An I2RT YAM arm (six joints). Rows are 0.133 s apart.
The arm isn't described. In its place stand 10 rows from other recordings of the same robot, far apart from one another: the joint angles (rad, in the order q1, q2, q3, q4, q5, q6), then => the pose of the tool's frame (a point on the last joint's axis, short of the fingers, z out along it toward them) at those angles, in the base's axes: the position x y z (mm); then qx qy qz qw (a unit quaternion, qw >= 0).
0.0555 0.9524 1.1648 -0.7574 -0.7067 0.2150 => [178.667 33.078 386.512 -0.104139 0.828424 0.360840 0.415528]
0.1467 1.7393 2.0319 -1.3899 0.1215 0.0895 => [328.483 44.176 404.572 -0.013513 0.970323 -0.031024 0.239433]
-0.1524 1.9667 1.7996 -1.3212 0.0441 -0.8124 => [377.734 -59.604 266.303 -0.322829 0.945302 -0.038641 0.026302]
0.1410 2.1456 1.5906 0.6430 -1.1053 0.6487 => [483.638 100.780 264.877 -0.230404 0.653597 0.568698 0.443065]
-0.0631 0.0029 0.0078 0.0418 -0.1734 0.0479 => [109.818 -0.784 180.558 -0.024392 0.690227 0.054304 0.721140]
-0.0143 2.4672 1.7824 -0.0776 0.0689 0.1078 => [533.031 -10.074 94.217 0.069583 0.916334 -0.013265 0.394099]
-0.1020 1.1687 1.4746 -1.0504 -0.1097 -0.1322 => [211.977 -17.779 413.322 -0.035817 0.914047 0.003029 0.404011]
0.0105 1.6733 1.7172 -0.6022 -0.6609 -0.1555 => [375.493 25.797 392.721 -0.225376 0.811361 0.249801 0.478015]
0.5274 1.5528 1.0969 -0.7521 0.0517 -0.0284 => [260.612 149.659 221.043 -0.265261 0.946819 0.019895 0.181038]
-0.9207 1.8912 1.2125 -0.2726 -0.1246 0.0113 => [242.598 -311.748 167.955 0.410149 0.857734 -0.080343 0.299358]
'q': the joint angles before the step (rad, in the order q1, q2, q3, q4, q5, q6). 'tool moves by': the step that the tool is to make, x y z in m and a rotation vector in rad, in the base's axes. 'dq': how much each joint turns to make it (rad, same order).
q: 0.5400, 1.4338, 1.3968, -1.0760, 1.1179, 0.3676
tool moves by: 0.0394, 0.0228, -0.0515, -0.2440, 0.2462, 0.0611
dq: 0.0003, 0.2007, 0.0002, 0.0558, 0.0538, -0.2109
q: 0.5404, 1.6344, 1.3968, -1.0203, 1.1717, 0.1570
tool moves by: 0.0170, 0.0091, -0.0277, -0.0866, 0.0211, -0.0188
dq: -0.0003, 0.1005, 0.0001, 0.0373, 0.0660, 0.0005
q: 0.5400, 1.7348, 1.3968, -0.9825, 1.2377, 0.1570
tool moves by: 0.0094, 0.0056, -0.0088, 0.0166, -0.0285, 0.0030
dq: -0.0001, 0.0324, -0.0003, 0.0747, -0.0004, -0.0095
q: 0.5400, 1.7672, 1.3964, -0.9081, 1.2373, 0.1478
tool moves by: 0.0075, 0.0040, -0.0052, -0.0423, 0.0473, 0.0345
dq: -0.0012, 0.0213, 0.0001, 0.0676, 0.0003, -0.1151
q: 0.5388, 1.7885, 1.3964, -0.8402, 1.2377, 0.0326
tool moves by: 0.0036, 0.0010, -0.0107, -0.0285, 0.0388, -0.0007
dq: -0.0026, 0.0318, 0.0003, -0.0068, 0.0038, -0.0101
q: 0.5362, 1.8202, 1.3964, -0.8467, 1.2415, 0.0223
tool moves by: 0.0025, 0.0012, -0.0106, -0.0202, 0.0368, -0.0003
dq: -0.0007, 0.0303, 0.0001, -0.0117, -0.0015, -0.0001
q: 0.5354, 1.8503, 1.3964, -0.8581, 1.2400, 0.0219
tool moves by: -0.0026, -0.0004, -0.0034, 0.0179, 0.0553, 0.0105
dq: 0.0012, 0.0034, -0.0001, -0.0383, -0.0446, 0.0036
